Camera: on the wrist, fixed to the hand. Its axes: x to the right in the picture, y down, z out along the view.
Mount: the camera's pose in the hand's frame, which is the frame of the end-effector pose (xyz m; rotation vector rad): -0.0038 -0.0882 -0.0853 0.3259 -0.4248 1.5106
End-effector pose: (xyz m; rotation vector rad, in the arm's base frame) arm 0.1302 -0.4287 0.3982 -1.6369 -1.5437 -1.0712
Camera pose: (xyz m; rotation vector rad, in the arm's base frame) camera 0.0316 -0.4957 0.4273 -2.1047 -0.2620 0.3344
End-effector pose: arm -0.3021 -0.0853 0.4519 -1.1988 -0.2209 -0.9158
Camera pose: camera -0.3931 -0.1633 0.4783 -0.8841 0.2105 0.6734
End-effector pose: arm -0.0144 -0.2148 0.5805 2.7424 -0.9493 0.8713
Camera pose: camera -0.0054 -0.1185 0.6561 -1.2444 2.0702 -0.2883
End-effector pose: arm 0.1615 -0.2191 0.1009 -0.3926 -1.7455 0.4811
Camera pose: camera 0.2450 -0.2872 0.1596 -1.4309 -1.4106 1.9825
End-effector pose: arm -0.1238 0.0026 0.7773 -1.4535 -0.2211 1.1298
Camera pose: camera -0.0228 -0.0333 0.8371 -0.9148 0.8997 2.5091
